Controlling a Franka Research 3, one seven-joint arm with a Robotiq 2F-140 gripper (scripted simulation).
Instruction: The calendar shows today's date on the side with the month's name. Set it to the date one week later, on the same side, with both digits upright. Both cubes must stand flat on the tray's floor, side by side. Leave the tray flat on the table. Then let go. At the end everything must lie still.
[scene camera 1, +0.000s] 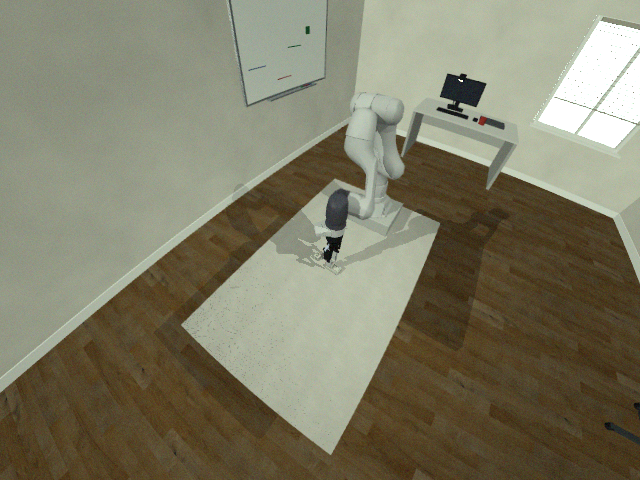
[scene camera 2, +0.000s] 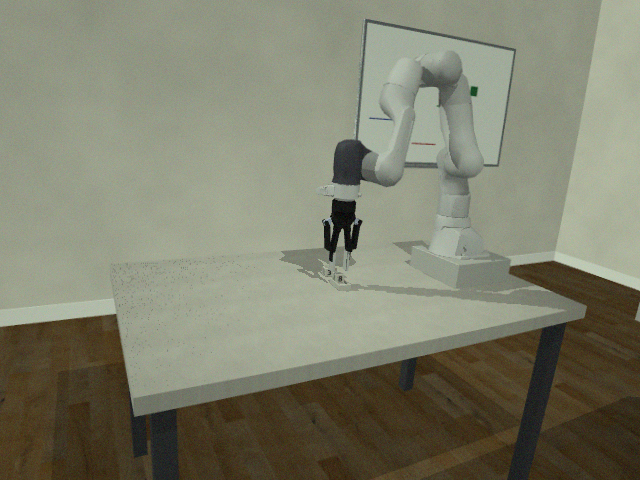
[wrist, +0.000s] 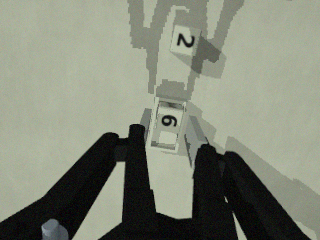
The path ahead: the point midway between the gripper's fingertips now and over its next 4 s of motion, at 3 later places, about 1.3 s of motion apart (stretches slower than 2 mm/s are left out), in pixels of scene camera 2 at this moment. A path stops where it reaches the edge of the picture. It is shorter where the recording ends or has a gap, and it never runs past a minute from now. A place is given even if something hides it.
My gripper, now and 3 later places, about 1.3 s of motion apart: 338, 270; 338, 278; 338, 249; 342, 252
